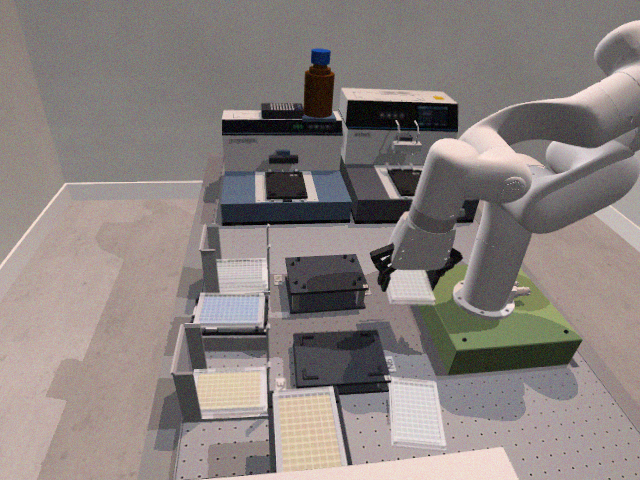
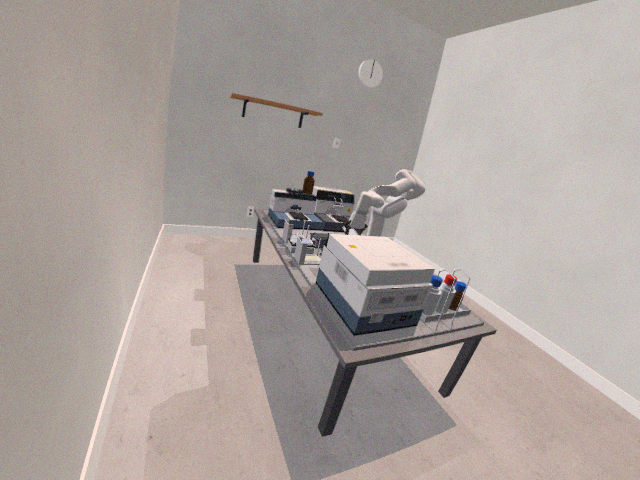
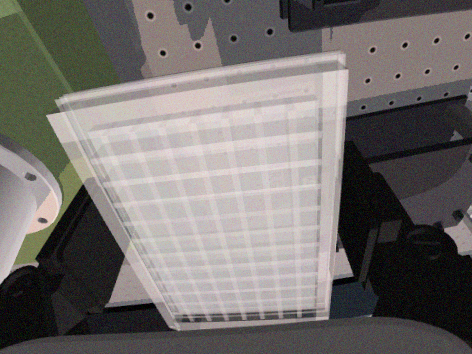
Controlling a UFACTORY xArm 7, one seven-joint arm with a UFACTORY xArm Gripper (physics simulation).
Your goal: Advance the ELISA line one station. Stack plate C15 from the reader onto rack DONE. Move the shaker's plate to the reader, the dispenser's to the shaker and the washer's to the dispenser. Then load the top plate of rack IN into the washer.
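Frame: origin at the arm's base, x ahead, y left, z up, level; metres.
Where they show: gripper, between the fingertips: (image 1: 405,285) (image 3: 221,188); arm's base, origin of its link: (image 1: 482,300).
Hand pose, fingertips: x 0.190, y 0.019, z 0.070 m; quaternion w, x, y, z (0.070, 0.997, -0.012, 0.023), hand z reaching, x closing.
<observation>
Each offset is from my fingertips to the top centre of the thing. "spot": to the spot under its first point.
My gripper (image 1: 408,284) (image 3: 221,188) is shut on a clear 96-well plate {0.001 m back, 0.014 m right, 0.036 m up} (image 1: 412,292) (image 3: 225,200), one finger at each long side. The plate hangs in front of the arm's base. At the back, the blue instrument {spot: 0.332 m ahead, 0.492 m right, 0.055 m down} (image 1: 233,191) and the dark grey one {spot: 0.017 m back, 0.411 m right, 0.066 m down} (image 1: 361,206) have bare black nests {spot: 0.188 m ahead, 0.489 m right, 0.041 m down} (image 1: 285,186) {spot: 0.160 m back, 0.498 m right, 0.031 m down} (image 1: 403,180). A yellow-welled plate {0.218 m ahead, 0.275 m left, 0.012 m up} (image 1: 308,428) lies at the near edge beside the white instrument. Another yellow-welled plate {0.331 m ahead, 0.119 m left, 0.100 m down} (image 1: 232,390), a blue-welled plate {0.328 m ahead, 0.026 m right, 0.053 m down} (image 1: 231,310) and a clear plate {0.316 m ahead, 0.183 m right, 0.087 m down} (image 1: 242,275) stand along the left. Which station is which is hard to read.
A raised black stand (image 1: 326,273) and a low black stand (image 1: 338,356) are mid-table. A clear plate {0.020 m ahead, 0.189 m left, 0.108 m down} (image 1: 416,413) lies right of the low stand. Upright guides {0.382 m ahead, 0.071 m left, 0.001 m down} (image 1: 193,343) rise at the left. The green base (image 1: 506,330) is at the right. The white instrument {0.222 m ahead, 0.561 m left, 0.148 m up} (image 2: 377,258) and bottles {0.165 m back, 0.689 m left, 0.125 m up} (image 2: 448,291) stand in front.
</observation>
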